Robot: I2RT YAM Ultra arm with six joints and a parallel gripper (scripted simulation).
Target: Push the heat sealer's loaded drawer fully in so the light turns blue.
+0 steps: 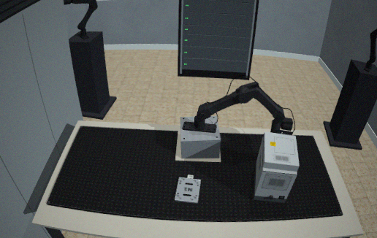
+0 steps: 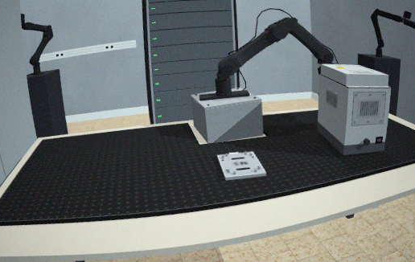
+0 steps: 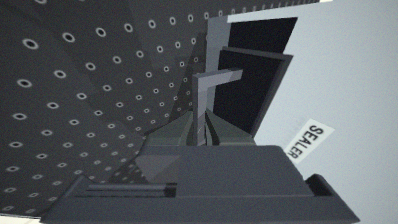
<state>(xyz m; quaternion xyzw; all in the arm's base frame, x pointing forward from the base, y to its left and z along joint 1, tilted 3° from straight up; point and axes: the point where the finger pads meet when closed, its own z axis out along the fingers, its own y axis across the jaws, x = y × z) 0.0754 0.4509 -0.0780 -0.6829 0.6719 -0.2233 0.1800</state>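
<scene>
My gripper is now 11 cm short of the dark drawer and 1 cm above it.
</scene>
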